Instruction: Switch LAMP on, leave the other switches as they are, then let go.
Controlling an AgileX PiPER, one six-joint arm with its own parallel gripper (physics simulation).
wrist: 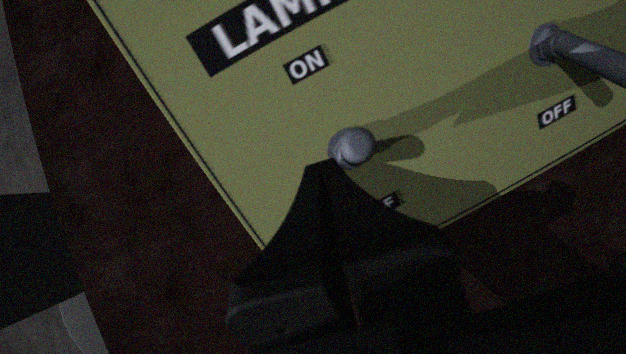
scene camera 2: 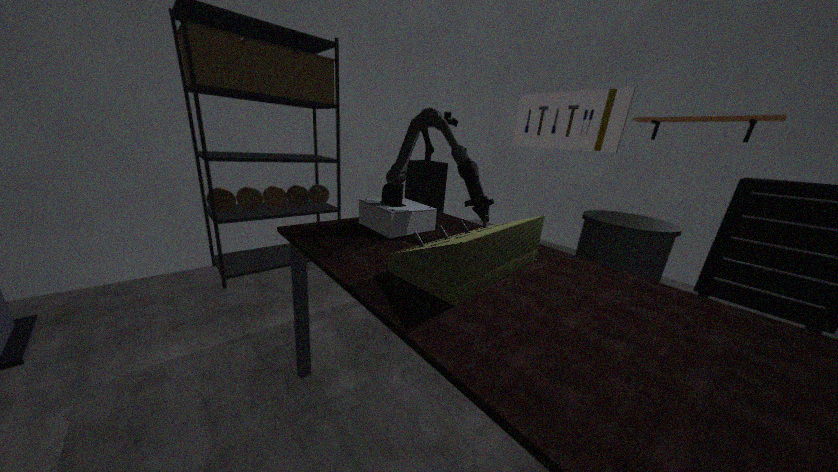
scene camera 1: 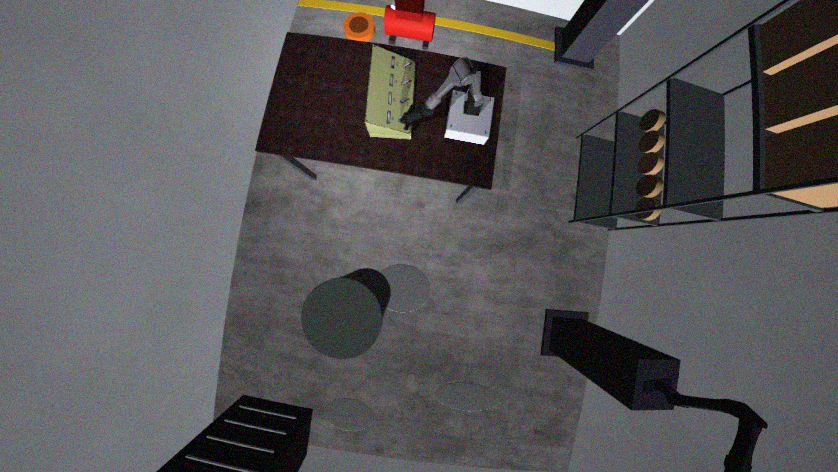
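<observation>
The yellow-green switch panel [scene camera 1: 379,111] [scene camera 2: 475,257] [wrist: 425,65] stands on the table. In the wrist view, the LAMP label [wrist: 205,55] and its ON mark [wrist: 307,64] are above the LAMP lever [wrist: 352,145], whose round end points toward the camera, between ON and the partly hidden OFF mark [wrist: 389,202]. My gripper [scene camera 1: 404,123] [scene camera 2: 485,222] [wrist: 325,179] is shut and empty, its dark tips against or very near the lever's lower side. Contact is hard to confirm. The neighbouring lever [wrist: 585,56] leans out to the right above its OFF mark [wrist: 557,112].
More levers stand along the panel, including one near its middle [scene camera 1: 404,100] [scene camera 2: 443,231] and one at its far end [scene camera 1: 406,65] [scene camera 2: 419,238]. The arm rises from a white base box [scene camera 1: 469,126] [scene camera 2: 375,218] on the dark table [scene camera 1: 316,99] [scene camera 2: 586,351].
</observation>
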